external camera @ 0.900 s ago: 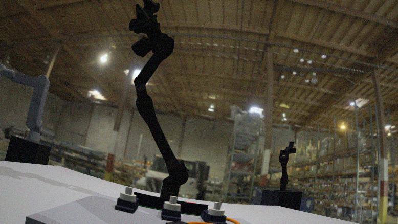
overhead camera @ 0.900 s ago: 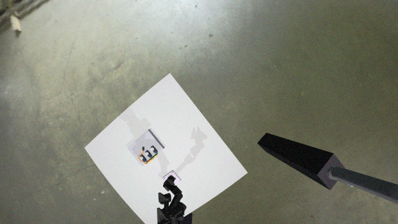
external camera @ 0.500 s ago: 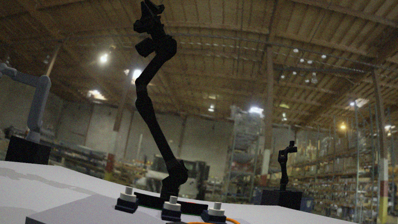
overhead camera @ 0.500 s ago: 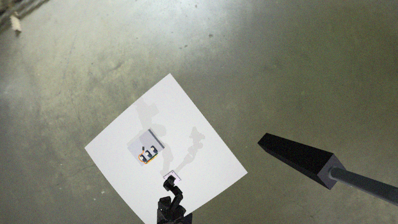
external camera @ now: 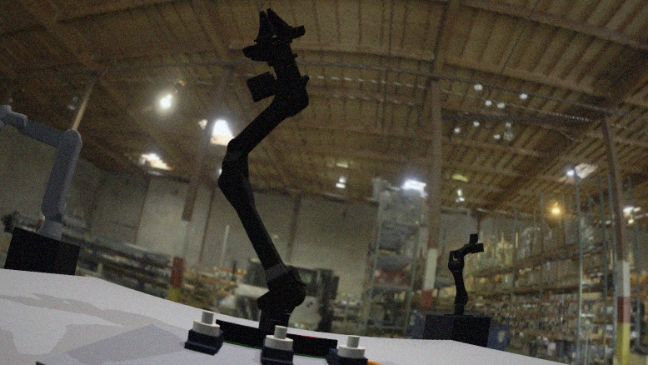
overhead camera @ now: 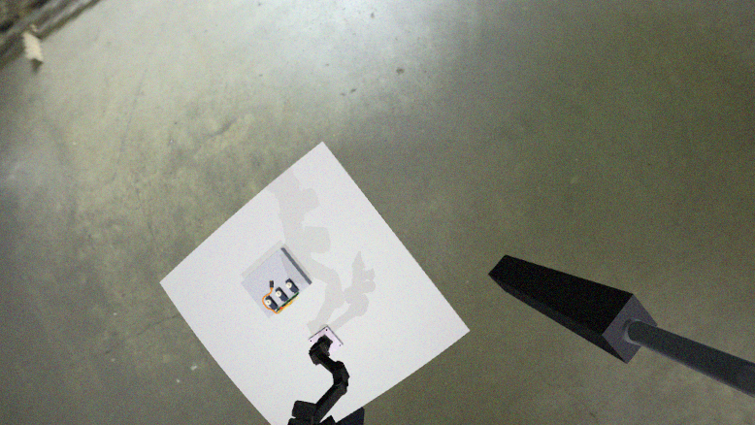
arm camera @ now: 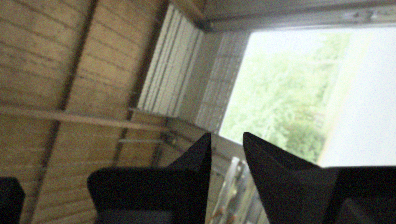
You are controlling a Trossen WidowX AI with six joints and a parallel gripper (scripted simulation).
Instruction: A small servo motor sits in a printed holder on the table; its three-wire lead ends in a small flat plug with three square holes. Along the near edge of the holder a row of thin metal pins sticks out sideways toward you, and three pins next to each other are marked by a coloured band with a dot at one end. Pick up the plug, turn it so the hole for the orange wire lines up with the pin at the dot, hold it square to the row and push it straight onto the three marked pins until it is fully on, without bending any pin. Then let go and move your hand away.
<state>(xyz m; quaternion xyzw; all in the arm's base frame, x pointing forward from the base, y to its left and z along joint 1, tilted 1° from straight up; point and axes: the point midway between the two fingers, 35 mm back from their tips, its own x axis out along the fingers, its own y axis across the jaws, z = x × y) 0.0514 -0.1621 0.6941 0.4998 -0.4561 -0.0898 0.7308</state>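
My gripper tip is 71 cm above the pale grey holder, 38 cm short of it and 11 cm to the right of it. From my gripper tip the other things lie so: red band 66 cm below, 23 cm ahead, 17 cm to the left.
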